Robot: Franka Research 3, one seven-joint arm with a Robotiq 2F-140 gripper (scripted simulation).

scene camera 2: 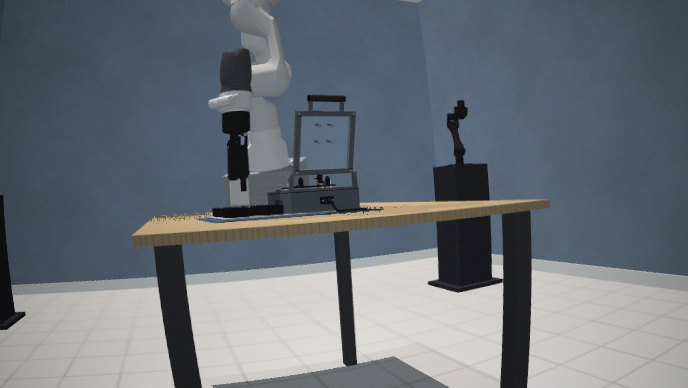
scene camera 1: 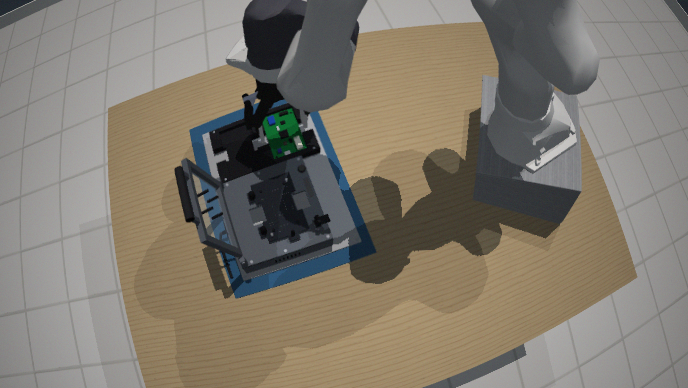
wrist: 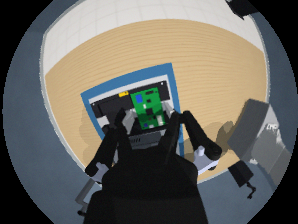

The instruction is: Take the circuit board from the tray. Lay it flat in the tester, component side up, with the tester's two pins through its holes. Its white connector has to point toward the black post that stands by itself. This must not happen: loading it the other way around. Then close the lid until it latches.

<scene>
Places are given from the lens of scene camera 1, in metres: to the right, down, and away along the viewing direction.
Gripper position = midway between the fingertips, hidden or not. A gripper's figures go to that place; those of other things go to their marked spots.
my gripper (scene camera 1: 282,130): -0.13, -0.13, 0.99
green circuit board (scene camera 1: 282,130): -0.13, -0.13, 1.01
see-through lid (scene camera 1: 221,228): -0.21, 0.06, 0.81
The marked spots on the see-through lid and the green circuit board are 0.29 m apart.
</scene>
